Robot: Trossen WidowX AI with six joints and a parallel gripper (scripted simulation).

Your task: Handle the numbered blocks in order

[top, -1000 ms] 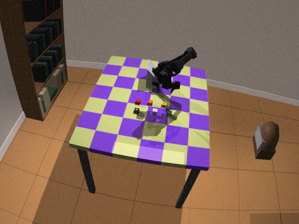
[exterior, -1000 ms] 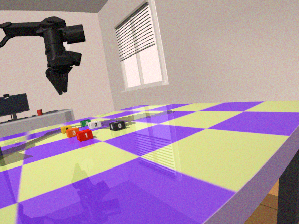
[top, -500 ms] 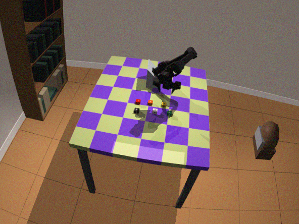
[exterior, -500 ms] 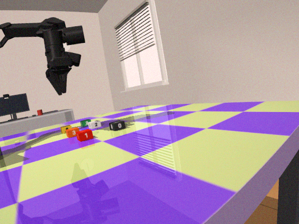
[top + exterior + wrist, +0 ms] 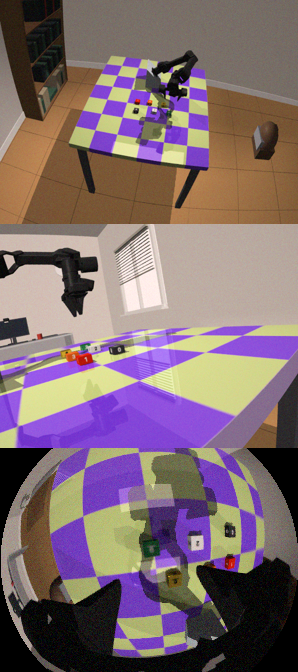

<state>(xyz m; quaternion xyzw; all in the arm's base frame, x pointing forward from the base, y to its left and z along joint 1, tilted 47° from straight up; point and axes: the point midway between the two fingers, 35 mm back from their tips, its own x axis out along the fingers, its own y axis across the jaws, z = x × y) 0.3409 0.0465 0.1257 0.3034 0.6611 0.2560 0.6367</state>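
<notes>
Right now the black block marked 0 is 10 mm ahead of my gripper tip, 230 mm to the right of it and 120 mm below it. From my gripper tip the other things lie so: yellow block: 80 mm behind, 40 mm to the right, 120 mm below; white block marked 2: 100 mm to the right, 120 mm below; green block: 120 mm below.
</notes>
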